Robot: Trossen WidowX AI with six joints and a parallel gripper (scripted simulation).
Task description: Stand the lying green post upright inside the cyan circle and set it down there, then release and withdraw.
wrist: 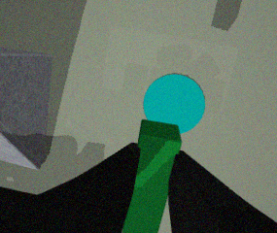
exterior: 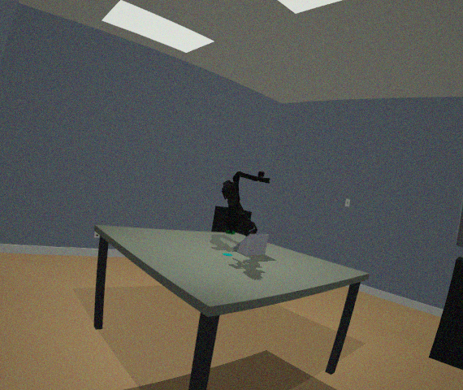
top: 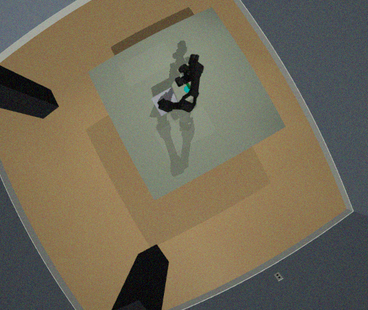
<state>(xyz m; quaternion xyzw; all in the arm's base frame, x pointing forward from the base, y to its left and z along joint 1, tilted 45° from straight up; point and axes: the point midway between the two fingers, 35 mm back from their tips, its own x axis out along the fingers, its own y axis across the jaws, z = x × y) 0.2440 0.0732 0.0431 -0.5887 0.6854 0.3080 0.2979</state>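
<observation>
Now: gripper tip 14 cm above the cyan circle and 1 cm short of it. Round my gripper tip: green post: 2 cm to the right.
</observation>
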